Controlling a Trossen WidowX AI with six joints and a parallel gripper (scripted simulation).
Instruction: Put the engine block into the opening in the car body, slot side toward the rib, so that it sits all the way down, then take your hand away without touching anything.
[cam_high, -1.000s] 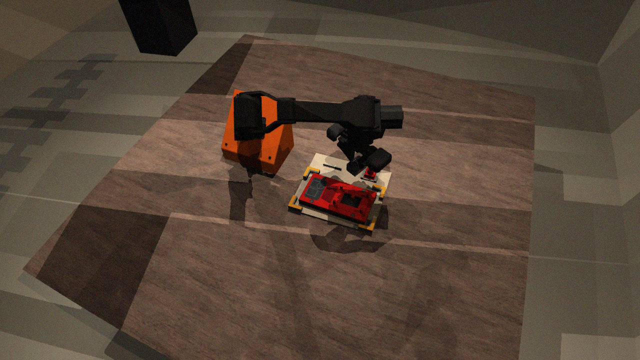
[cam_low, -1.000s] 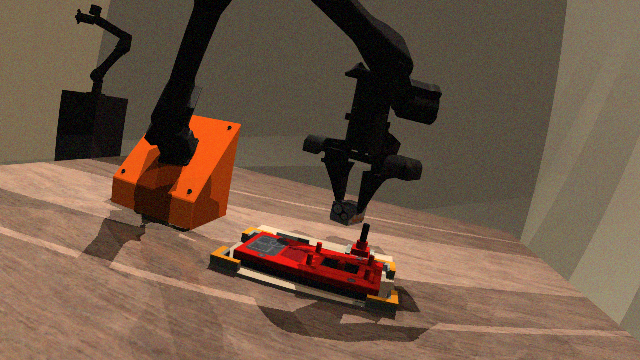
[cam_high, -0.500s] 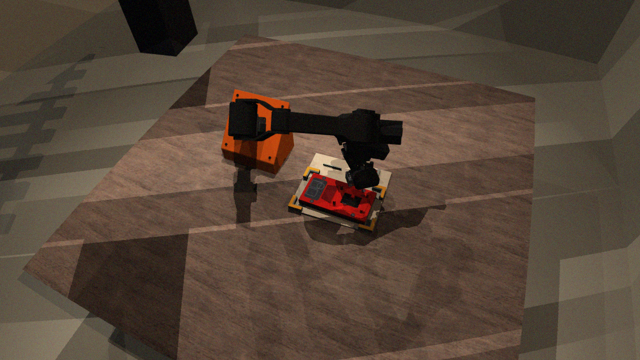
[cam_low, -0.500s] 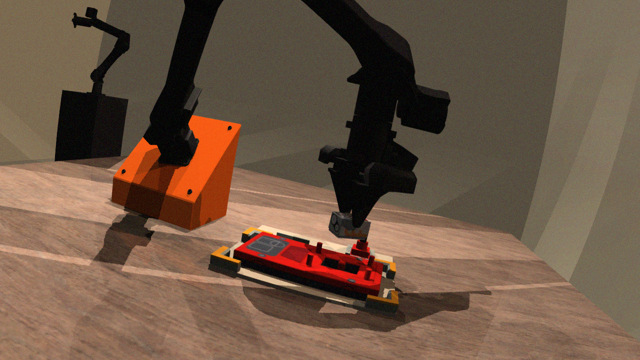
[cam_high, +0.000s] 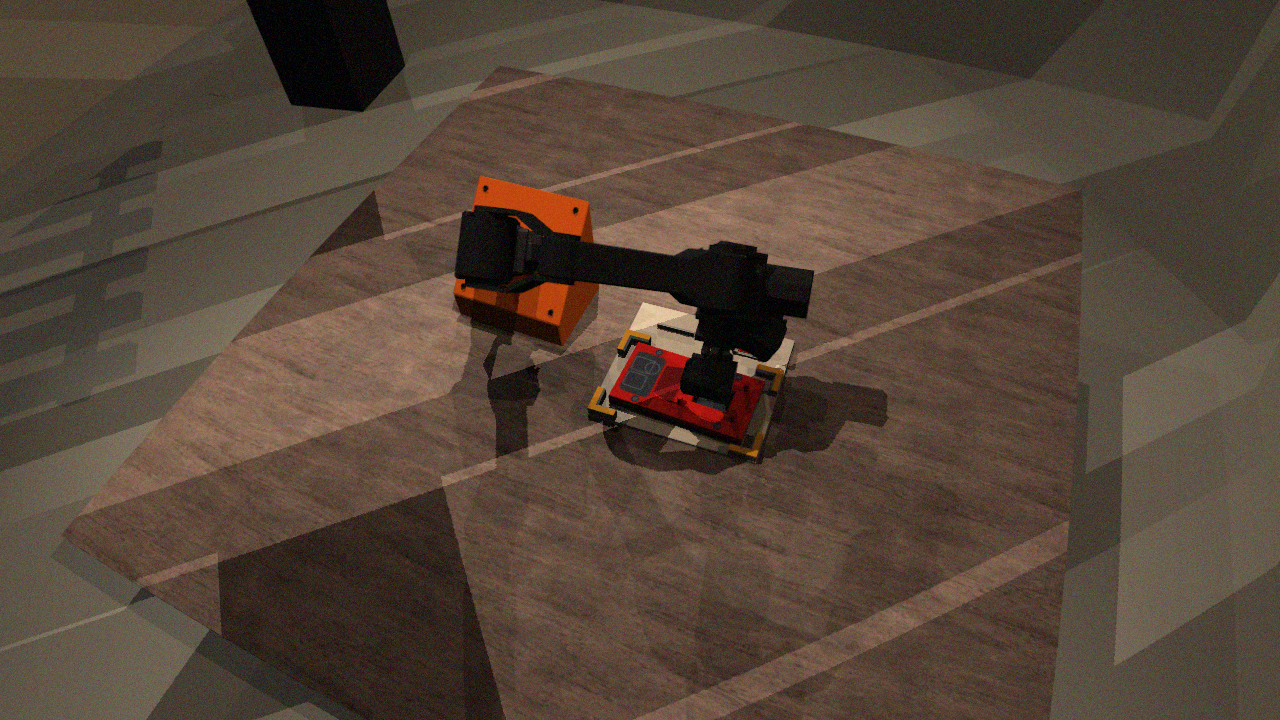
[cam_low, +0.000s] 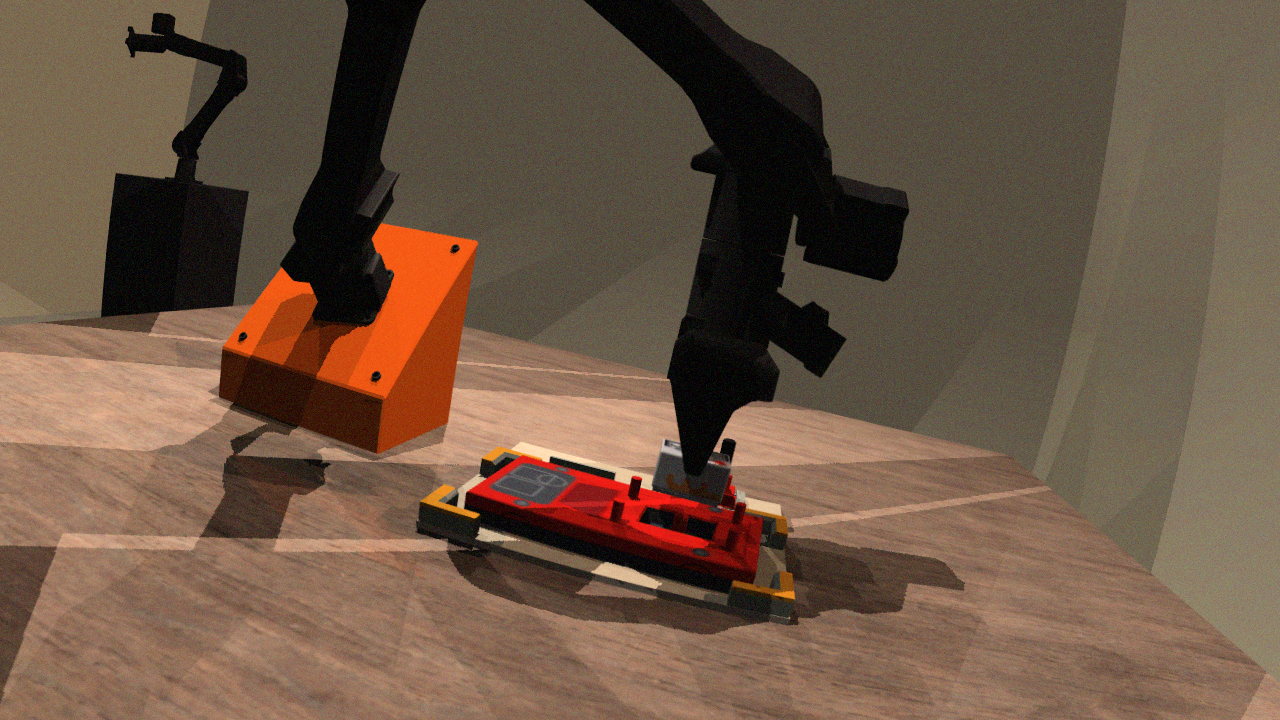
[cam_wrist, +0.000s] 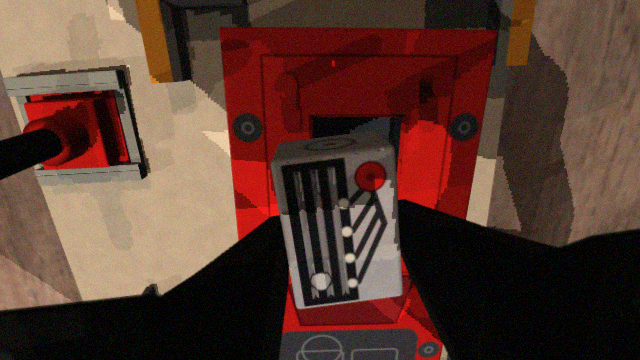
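The black peg lies 3 cm ahead of my gripper tip, 11 cm to the left of it and 3 cm below it. Also, from my gripper tip: engine block 1 cm below.
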